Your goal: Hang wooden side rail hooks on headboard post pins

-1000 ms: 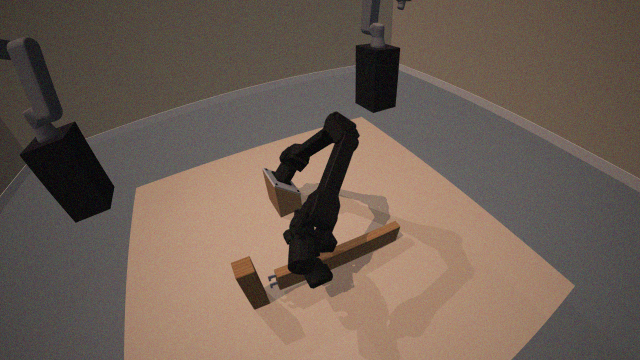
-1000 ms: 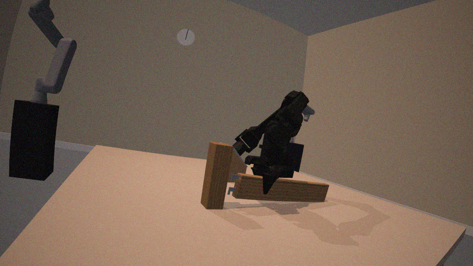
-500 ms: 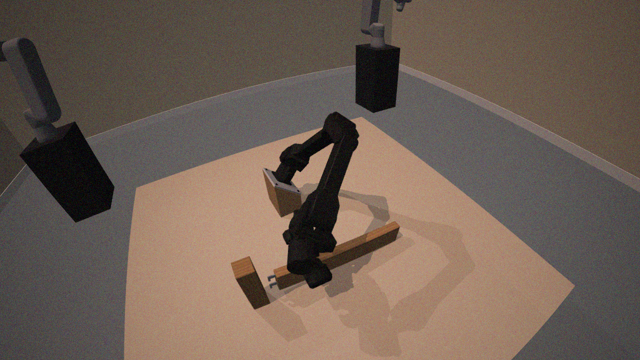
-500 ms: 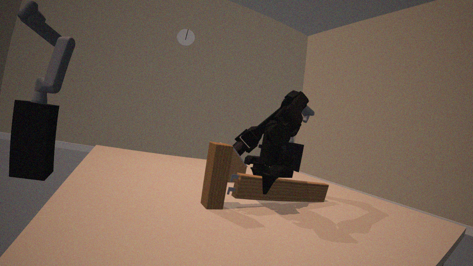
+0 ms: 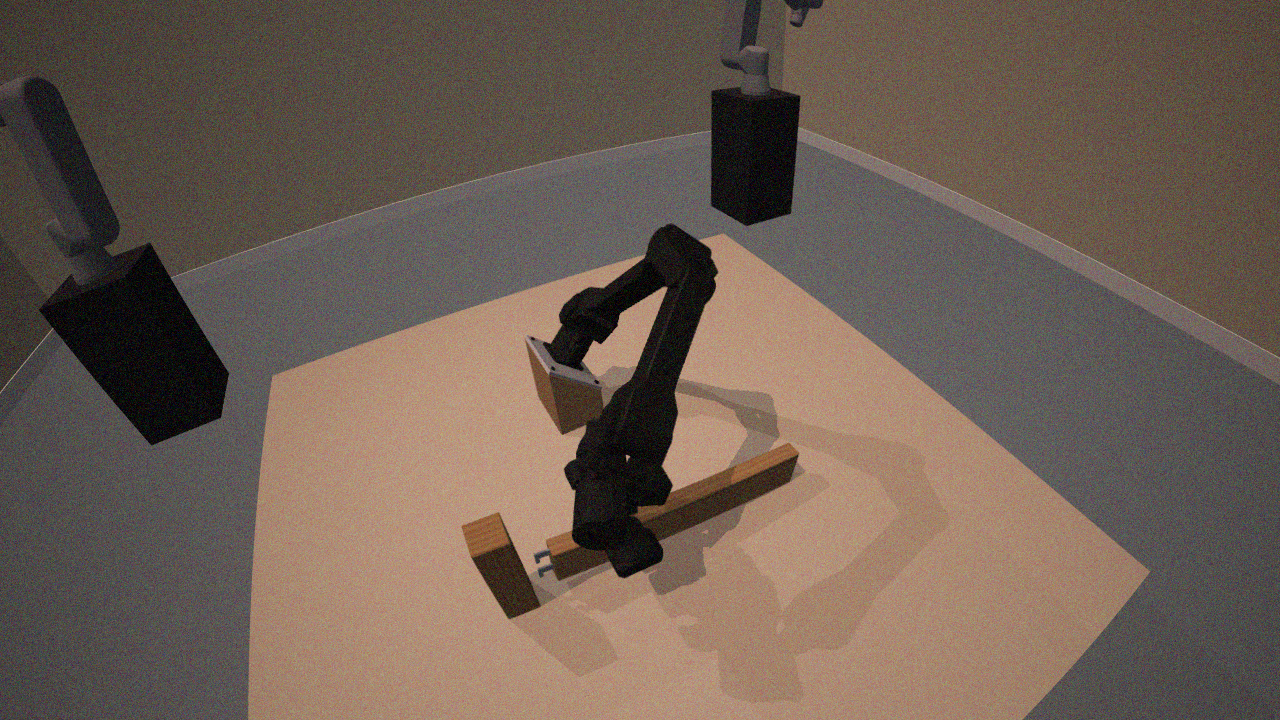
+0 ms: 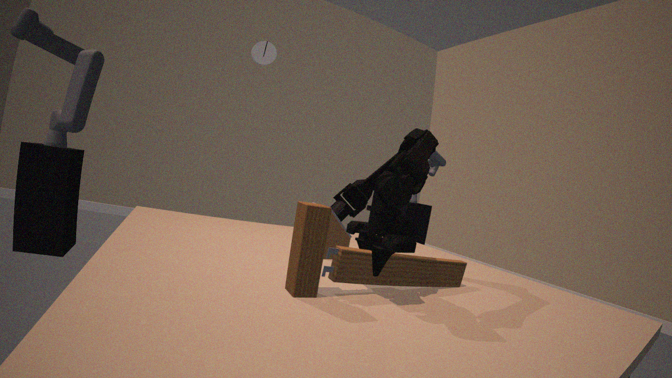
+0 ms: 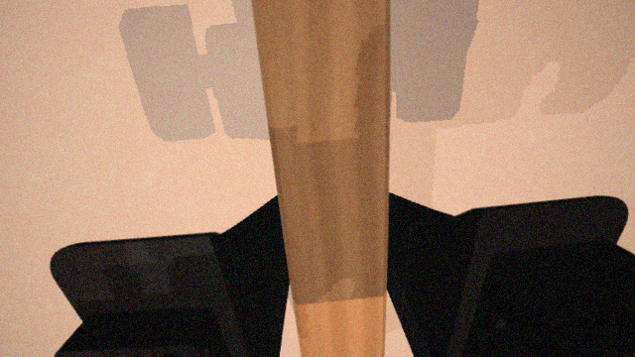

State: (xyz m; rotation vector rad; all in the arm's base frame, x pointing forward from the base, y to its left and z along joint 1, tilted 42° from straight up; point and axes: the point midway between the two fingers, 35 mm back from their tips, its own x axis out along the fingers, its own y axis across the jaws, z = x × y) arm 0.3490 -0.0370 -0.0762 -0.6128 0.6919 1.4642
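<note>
My gripper tip is 10 mm past the headboard post, 160 mm to the left of it and 40 mm below it.
</note>
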